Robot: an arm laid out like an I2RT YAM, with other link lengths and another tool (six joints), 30 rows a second.
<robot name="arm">
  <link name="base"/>
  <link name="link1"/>
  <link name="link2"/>
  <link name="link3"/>
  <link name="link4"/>
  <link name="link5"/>
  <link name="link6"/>
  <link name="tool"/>
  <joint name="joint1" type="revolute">
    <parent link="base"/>
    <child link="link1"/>
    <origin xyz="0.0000 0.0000 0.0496"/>
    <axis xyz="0 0 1"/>
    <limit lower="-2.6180" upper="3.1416"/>
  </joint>
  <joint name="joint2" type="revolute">
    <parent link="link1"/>
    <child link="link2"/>
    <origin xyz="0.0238 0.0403 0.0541"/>
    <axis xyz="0 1 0"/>
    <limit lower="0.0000" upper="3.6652"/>
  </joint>
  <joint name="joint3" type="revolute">
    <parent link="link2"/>
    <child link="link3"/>
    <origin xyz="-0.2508 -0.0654 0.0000"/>
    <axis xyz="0 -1 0"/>
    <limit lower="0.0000" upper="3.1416"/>
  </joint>
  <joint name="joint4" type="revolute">
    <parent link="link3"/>
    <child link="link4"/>
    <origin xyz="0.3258 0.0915 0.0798"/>
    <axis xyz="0 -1 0"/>
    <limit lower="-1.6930" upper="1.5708"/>
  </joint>
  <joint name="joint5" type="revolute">
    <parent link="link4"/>
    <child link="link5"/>
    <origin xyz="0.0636 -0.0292 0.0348"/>
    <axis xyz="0 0 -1"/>
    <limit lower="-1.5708" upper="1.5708"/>
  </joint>
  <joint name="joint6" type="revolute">
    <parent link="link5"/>
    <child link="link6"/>
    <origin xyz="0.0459 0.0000 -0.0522"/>
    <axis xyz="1 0 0"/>
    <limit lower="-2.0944" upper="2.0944"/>
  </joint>
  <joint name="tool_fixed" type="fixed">
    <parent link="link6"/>
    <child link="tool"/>
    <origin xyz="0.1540 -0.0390 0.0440" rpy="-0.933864 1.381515 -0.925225"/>
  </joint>
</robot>
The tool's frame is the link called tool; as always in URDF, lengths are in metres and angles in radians.
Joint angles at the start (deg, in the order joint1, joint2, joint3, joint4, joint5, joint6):
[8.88 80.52 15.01 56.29 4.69 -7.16]
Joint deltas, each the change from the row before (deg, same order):
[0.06 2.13 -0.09 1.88 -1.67 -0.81]
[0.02 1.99 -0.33 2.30 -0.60 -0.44]
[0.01 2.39 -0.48 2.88 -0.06 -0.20]
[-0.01 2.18 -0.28 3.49 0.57 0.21]
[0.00 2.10 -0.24 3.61 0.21 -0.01]
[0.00 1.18 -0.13 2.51 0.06 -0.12]
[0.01 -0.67 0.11 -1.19 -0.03 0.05]
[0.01 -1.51 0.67 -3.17 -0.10 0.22]
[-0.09 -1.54 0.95 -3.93 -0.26 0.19]
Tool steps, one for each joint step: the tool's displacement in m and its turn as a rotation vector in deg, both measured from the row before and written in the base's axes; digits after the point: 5 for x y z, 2 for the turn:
[-0.00082 0.00687 -0.00781 -0.58 0.31 1.84]
[-0.00238 0.00227 -0.00672 -0.34 -0.01 0.68]
[-0.00373 -0.00012 -0.00806 -0.18 -0.03 0.10]
[-0.00285 -0.00271 -0.00212 0.28 -1.01 -0.61]
[-0.00290 -0.00118 -0.00044 0.16 -1.26 -0.21]
[-0.00179 -0.00039 0.00213 0.06 -1.20 -0.05]
[0.00121 0.00033 0.00013 -0.01 0.41 0.03]
[0.00475 0.00099 0.00116 0.07 1.00 0.08]
[0.00595 0.00097 0.00025 0.00 1.45 0.14]

